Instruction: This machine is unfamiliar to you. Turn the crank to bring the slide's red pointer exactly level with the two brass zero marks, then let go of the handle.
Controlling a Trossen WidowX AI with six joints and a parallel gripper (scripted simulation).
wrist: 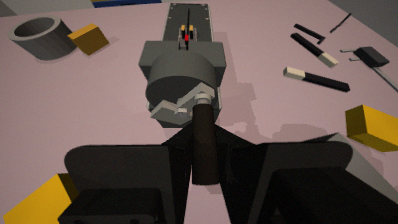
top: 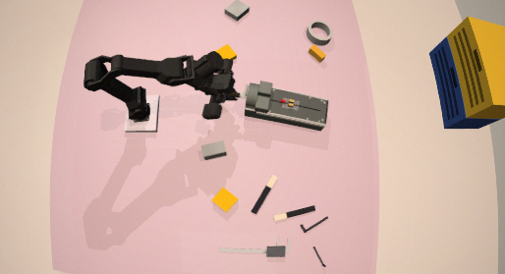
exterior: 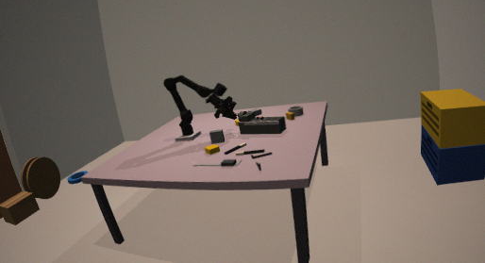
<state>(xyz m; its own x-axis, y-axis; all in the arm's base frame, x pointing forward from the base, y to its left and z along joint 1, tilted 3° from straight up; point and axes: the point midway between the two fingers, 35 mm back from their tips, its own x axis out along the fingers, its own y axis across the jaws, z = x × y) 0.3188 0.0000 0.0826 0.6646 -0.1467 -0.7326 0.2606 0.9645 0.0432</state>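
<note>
The dark crank handle lies 2 cm behind my gripper tip and 2 cm above it. From my gripper tip the other things lie so: orange block: 30 cm ahead, 18 cm to the left, 7 cm below; red pointer: 14 cm ahead, 2 cm to the right, 1 cm below.
</note>
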